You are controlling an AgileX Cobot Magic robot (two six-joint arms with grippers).
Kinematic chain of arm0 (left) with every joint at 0, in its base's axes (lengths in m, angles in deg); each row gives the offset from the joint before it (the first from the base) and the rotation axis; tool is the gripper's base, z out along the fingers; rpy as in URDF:
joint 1: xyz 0 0 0.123 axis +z
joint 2: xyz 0 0 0 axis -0.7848 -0.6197 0
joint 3: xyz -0.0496 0.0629 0.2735 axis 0.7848 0.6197 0
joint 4: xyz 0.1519 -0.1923 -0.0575 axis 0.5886 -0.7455 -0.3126
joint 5: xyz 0 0 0 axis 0.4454 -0.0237 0.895
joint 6: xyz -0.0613 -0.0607 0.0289 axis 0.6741 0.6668 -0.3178
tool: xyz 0 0 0 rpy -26.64 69.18 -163.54
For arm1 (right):
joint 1: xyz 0 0 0.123 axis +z
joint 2: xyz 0 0 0 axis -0.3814 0.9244 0
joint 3: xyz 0.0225 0.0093 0.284 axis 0.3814 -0.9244 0
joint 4: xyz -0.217 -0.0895 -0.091 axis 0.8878 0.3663 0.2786
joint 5: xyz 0 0 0 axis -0.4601 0.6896 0.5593
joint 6: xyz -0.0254 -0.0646 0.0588 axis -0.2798 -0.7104 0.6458
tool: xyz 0 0 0 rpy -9.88 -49.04 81.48
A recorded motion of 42 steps. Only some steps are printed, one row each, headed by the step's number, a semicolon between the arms.
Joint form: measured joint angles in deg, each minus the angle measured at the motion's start. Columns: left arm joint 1, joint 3, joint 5, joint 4, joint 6, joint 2; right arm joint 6, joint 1, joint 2, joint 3, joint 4, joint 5.
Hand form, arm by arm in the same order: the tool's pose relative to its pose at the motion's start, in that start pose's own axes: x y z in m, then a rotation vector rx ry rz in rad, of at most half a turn. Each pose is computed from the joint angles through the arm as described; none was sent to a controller.
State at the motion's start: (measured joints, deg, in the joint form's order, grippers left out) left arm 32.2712 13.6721 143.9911 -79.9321 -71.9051 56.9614; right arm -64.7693 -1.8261 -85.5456 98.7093 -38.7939 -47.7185
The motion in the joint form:
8: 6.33 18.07 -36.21 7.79 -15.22 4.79; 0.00 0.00 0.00 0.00 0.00 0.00
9: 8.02 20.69 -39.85 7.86 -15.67 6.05; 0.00 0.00 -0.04 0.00 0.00 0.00
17: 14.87 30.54 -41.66 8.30 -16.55 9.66; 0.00 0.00 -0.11 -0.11 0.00 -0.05
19: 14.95 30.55 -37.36 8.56 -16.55 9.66; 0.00 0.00 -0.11 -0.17 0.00 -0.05
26: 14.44 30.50 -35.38 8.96 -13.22 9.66; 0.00 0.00 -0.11 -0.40 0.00 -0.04
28: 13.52 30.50 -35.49 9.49 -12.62 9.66; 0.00 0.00 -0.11 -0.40 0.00 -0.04
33: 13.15 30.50 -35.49 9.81 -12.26 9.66; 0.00 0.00 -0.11 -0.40 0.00 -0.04
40: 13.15 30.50 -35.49 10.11 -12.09 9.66; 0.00 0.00 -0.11 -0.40 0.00 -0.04
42: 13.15 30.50 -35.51 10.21 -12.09 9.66; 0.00 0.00 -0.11 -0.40 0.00 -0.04
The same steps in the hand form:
8: 0.0177 0.0282 0.0427 -0.1985 -0.4140 0.3244; 0.0000 0.0000 0.0000 0.0000 0.0000 0.0000
9: 0.0240 0.0323 0.0469 -0.2284 -0.4556 0.3275; 0.0000 0.0000 -0.0001 0.0001 -0.0007 0.0000
17: 0.0648 0.0533 0.0713 -0.3535 -0.3845 0.3002; 0.0005 0.0000 -0.0001 0.0001 -0.0009 0.0000
19: 0.0711 0.0549 0.0735 -0.3566 -0.3091 0.2916; 0.0008 0.0001 0.0001 0.0000 0.0002 0.0000
26: 0.0739 0.0552 0.0743 -0.3429 -0.2836 0.2386; 0.0021 0.0002 0.0005 -0.0004 0.0043 0.0001
28: 0.0738 0.0546 0.0744 -0.3306 -0.2844 0.2430; 0.0021 0.0002 0.0005 -0.0004 0.0043 0.0001
33: 0.0738 0.0544 0.0745 -0.3263 -0.2841 0.2442; 0.0021 0.0002 0.0005 -0.0004 0.0043 0.0001
40: 0.0738 0.0546 0.0744 -0.3282 -0.2839 0.2460; 0.0021 0.0002 0.0005 -0.0004 0.0043 0.0001
42: 0.0737 0.0546 0.0744 -0.3290 -0.2840 0.2476; 0.0021 0.0002 0.0005 -0.0004 0.0043 0.0001

